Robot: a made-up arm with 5 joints. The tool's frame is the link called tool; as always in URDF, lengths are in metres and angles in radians. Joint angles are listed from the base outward.
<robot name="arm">
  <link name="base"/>
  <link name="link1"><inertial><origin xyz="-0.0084 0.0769 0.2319"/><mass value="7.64"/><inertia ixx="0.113" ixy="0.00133" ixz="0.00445" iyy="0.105" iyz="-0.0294" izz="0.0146"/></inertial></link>
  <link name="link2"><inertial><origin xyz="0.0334 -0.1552 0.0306"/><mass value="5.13"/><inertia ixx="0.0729" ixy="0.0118" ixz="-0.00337" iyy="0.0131" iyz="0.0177" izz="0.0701"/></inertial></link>
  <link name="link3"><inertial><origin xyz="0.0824 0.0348 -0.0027"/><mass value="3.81"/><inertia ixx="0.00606" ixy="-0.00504" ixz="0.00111" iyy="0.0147" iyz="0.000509" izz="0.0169"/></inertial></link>
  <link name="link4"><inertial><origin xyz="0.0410 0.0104 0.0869"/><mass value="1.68"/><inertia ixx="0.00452" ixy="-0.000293" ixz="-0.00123" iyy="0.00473" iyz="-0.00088" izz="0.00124"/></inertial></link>
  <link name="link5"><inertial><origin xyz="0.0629 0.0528 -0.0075"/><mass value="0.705"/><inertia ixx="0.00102" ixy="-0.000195" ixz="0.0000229" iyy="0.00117" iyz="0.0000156" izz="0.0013"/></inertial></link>
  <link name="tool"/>
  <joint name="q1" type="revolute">
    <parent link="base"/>
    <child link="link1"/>
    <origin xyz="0 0 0.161" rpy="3.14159 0 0"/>
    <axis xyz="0 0 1"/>
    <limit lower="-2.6" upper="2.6"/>
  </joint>
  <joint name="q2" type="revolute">
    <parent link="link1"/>
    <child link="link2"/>
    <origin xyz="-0.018 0.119 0.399" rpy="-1.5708 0 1.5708"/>
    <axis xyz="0 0 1"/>
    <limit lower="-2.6" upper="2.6"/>
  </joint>
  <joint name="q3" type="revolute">
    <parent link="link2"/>
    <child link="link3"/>
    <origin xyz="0.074 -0.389 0.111" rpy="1.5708 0 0"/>
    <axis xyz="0 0 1"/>
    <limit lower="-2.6" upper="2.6"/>
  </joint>
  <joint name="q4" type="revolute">
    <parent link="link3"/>
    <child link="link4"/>
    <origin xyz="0.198 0.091 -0.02" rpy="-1.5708 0 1.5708"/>
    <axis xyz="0 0 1"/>
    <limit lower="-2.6" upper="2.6"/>
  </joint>
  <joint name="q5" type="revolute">
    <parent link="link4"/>
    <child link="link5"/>
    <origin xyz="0.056 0.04 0.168" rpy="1.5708 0 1.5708"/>
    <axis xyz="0 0 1"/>
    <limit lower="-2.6" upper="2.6"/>
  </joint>
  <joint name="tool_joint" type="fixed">
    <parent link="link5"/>
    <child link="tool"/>
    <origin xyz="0.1 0.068 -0.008" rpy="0 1.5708 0"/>
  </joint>
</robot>
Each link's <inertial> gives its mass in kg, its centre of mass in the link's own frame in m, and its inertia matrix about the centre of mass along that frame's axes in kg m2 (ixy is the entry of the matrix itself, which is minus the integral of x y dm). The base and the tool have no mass. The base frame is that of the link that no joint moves.
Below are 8 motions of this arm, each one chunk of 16 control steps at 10 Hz.
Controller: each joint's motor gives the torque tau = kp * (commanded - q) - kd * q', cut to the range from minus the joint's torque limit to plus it. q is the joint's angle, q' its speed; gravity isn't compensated. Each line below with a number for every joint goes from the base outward.
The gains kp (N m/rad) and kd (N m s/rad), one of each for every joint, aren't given. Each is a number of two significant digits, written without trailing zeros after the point. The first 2 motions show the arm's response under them.
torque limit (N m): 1.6 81 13 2.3 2.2
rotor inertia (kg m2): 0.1 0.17 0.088 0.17 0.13
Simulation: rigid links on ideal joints. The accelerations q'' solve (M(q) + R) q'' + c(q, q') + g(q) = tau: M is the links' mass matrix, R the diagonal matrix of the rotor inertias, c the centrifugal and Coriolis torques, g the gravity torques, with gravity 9.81 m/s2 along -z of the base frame. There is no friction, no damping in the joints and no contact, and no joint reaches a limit. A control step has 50 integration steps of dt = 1/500 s. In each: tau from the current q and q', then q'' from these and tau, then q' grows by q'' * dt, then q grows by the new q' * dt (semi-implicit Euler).
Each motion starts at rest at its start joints. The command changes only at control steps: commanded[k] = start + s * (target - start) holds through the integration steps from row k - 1 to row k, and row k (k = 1, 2, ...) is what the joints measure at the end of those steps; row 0 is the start. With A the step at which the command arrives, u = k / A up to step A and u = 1 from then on. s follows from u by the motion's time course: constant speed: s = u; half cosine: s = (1 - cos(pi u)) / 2; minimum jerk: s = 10 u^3 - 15 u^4 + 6 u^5; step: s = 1 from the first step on.
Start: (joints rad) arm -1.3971 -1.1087 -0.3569 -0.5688 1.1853
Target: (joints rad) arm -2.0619 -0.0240 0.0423 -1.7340 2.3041
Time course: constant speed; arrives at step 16
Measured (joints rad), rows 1 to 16:
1: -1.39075 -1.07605 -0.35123 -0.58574 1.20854
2: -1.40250 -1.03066 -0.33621 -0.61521 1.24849
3: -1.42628 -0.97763 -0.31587 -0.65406 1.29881
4: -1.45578 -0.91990 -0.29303 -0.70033 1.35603
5: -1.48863 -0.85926 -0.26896 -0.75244 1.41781
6: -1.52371 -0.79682 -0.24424 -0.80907 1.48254
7: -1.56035 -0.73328 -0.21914 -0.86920 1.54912
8: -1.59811 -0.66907 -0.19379 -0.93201 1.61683
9: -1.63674 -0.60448 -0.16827 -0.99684 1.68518
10: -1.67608 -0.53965 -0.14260 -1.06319 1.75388
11: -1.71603 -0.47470 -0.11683 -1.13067 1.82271
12: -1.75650 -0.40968 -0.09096 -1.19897 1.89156
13: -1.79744 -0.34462 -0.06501 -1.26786 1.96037
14: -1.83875 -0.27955 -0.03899 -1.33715 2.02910
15: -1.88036 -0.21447 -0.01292 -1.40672 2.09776
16: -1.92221 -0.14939 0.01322 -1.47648 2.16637
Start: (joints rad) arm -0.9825 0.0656 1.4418 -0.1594 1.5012
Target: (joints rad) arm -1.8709 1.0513 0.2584 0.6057 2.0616
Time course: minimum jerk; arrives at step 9
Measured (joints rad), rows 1 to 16:
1: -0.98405 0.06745 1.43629 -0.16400 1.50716
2: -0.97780 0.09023 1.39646 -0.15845 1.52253
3: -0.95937 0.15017 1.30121 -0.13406 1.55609
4: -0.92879 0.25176 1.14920 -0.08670 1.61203
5: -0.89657 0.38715 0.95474 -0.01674 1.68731
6: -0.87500 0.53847 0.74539 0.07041 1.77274
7: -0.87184 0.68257 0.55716 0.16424 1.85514
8: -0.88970 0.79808 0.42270 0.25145 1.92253
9: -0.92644 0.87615 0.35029 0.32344 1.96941
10: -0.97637 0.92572 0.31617 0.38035 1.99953
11: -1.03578 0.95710 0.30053 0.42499 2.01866
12: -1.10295 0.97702 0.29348 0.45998 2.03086
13: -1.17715 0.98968 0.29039 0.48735 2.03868
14: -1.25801 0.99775 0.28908 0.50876 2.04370
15: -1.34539 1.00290 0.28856 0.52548 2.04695
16: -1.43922 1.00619 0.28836 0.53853 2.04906
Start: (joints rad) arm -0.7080 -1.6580 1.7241 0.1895 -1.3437
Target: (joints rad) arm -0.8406 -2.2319 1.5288 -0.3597 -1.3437
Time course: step
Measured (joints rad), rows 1 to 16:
1: -0.69110 -1.81578 1.60404 0.17168 -1.34186
2: -0.69250 -1.95129 1.55197 0.09180 -1.34120
3: -0.71714 -2.03872 1.52587 0.00141 -1.34080
4: -0.75019 -2.09547 1.51268 -0.06895 -1.34048
5: -0.77536 -2.13219 1.50619 -0.12378 -1.34025
6: -0.79352 -2.15591 1.50298 -0.16662 -1.34016
7: -0.80657 -2.17122 1.50137 -0.20015 -1.34016
8: -0.81596 -2.18110 1.50055 -0.22640 -1.34023
9: -0.82272 -2.18748 1.50013 -0.24698 -1.34033
10: -0.82760 -2.19159 1.49990 -0.26312 -1.34045
11: -0.83113 -2.19423 1.49978 -0.27579 -1.34057
12: -0.83369 -2.19594 1.49970 -0.28573 -1.34068
13: -0.83555 -2.19704 1.49966 -0.29353 -1.34079
14: -0.83690 -2.19774 1.49964 -0.29966 -1.34088
15: -0.83789 -2.19819 1.49962 -0.30448 -1.34095
16: -0.83861 -2.19848 1.49961 -0.30826 -1.34102

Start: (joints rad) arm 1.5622 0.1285 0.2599 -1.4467 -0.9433
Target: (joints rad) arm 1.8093 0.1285 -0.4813 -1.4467 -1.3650
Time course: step
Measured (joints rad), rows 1 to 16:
1: 1.63295 0.12137 -0.04202 -1.45310 -1.00475
2: 1.67998 0.11730 -0.26628 -1.45879 -1.12623
3: 1.70578 0.11421 -0.37719 -1.46399 -1.20844
4: 1.72806 0.11194 -0.43082 -1.46797 -1.26233
5: 1.74740 0.11032 -0.45633 -1.47086 -1.29754
6: 1.76304 0.10925 -0.46850 -1.47298 -1.32060
7: 1.77514 0.10855 -0.47436 -1.47455 -1.33576
8: 1.78426 0.10811 -0.47723 -1.47574 -1.34574
9: 1.79103 0.10784 -0.47866 -1.47664 -1.35232
10: 1.79600 0.10768 -0.47940 -1.47733 -1.35668
11: 1.79964 0.10758 -0.47979 -1.47786 -1.35955
12: 1.80229 0.10752 -0.48001 -1.47827 -1.36146
13: 1.80422 0.10749 -0.48014 -1.47859 -1.36272
14: 1.80562 0.10748 -0.48021 -1.47883 -1.36356
15: 1.80663 0.10747 -0.48026 -1.47902 -1.36411
16: 1.80737 0.10746 -0.48030 -1.47917 -1.36448

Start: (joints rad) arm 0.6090 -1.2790 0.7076 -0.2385 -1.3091
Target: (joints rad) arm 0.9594 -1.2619 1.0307 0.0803 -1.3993
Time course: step
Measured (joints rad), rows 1 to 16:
1: 0.62052 -1.25992 0.82824 -0.18655 -1.34078
2: 0.64725 -1.24880 0.91132 -0.12698 -1.36465
3: 0.69252 -1.24134 0.95113 -0.07980 -1.38037
4: 0.75356 -1.23658 0.97056 -0.04274 -1.39071
5: 0.80755 -1.23377 0.98055 -0.01396 -1.39751
6: 0.84774 -1.23191 0.98536 0.00880 -1.40189
7: 0.87728 -1.23066 0.98764 0.02684 -1.40470
8: 0.89898 -1.22983 0.98871 0.04113 -1.40648
9: 0.91494 -1.22927 0.98920 0.05242 -1.40761
10: 0.92668 -1.22890 0.98943 0.06136 -1.40831
11: 0.93531 -1.22866 0.98954 0.06842 -1.40874
12: 0.94167 -1.22849 0.98958 0.07399 -1.40900
13: 0.94635 -1.22839 0.98960 0.07840 -1.40916
14: 0.94979 -1.22831 0.98961 0.08188 -1.40925
15: 0.95232 -1.22827 0.98961 0.08463 -1.40929
16: 0.95419 -1.22823 0.98962 0.08680 -1.40931

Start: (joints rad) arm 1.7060 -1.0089 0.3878 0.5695 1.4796
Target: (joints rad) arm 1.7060 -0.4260 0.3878 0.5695 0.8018
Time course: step
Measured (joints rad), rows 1 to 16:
1: 1.84799 -0.81395 0.37837 0.56699 1.40216
2: 1.94364 -0.66988 0.36815 0.56452 1.22389
3: 1.96238 -0.57913 0.36803 0.56246 1.08463
4: 1.91988 -0.52159 0.36994 0.56072 0.99264
5: 1.86250 -0.48387 0.36932 0.55990 0.93175
6: 1.81958 -0.46002 0.36949 0.55935 0.89151
7: 1.78912 -0.44518 0.37037 0.55885 0.86498
8: 1.76698 -0.43593 0.37129 0.55840 0.84749
9: 1.75082 -0.43017 0.37204 0.55802 0.83597
10: 1.73900 -0.42659 0.37262 0.55769 0.82837
11: 1.73033 -0.42437 0.37303 0.55742 0.82337
12: 1.72397 -0.42299 0.37332 0.55719 0.82008
13: 1.71928 -0.42213 0.37353 0.55701 0.81791
14: 1.71582 -0.42160 0.37367 0.55686 0.81649
15: 1.71327 -0.42128 0.37376 0.55674 0.81555
16: 1.71139 -0.42108 0.37382 0.55664 0.81493

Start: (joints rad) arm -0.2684 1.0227 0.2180 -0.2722 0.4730
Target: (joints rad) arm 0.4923 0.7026 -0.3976 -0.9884 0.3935
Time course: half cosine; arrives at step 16
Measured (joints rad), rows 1 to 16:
1: -0.26866 1.00809 0.22878 -0.27770 0.47657
2: -0.26404 0.99480 0.22636 -0.28688 0.47907
3: -0.25371 0.98114 0.21021 -0.30102 0.47955
4: -0.23679 0.96538 0.18227 -0.32159 0.47830
5: -0.21259 0.94668 0.14425 -0.34934 0.47553
6: -0.18088 0.92487 0.09784 -0.38446 0.47149
7: -0.14169 0.90019 0.04490 -0.42658 0.46640
8: -0.09506 0.87325 -0.01254 -0.47485 0.46052
9: -0.04109 0.84484 -0.07226 -0.52805 0.45410
10: 0.02014 0.81592 -0.13197 -0.58462 0.44739
11: 0.08807 0.78750 -0.18914 -0.64272 0.44064
12: 0.15925 0.76056 -0.24129 -0.70032 0.43407
13: 0.22824 0.73612 -0.28676 -0.75544 0.42798
14: 0.29144 0.71511 -0.32406 -0.80616 0.42263
15: 0.34718 0.69832 -0.35179 -0.85069 0.41824
16: 0.39497 0.68641 -0.36884 -0.88744 0.41498

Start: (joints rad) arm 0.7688 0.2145 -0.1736 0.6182 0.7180
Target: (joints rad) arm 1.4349 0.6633 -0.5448 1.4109 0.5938
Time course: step
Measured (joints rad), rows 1 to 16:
1: 0.84101 0.34411 -0.34345 0.67512 0.68706
2: 0.89520 0.44886 -0.44560 0.81870 0.65971
3: 0.93763 0.51497 -0.49553 0.94799 0.64025
4: 0.97856 0.55678 -0.52016 1.05049 0.62658
5: 1.02257 0.58326 -0.53242 1.13161 0.61696
6: 1.07184 0.60005 -0.53857 1.19572 0.61016
7: 1.12750 0.61071 -0.54170 1.24632 0.60535
8: 1.19017 0.61750 -0.54329 1.28621 0.60194
9: 1.25394 0.62170 -0.54287 1.31736 0.59968
10: 1.30971 0.62430 -0.54248 1.34181 0.59808
11: 1.35720 0.62593 -0.54235 1.36109 0.59692
12: 1.39647 0.62694 -0.54235 1.37628 0.59605
13: 1.42756 0.62756 -0.54238 1.38825 0.59541
14: 1.45051 0.62794 -0.54243 1.39769 0.59492
15: 1.46533 0.62818 -0.54248 1.40512 0.59456
16: 1.47204 0.62832 -0.54252 1.41097 0.59428

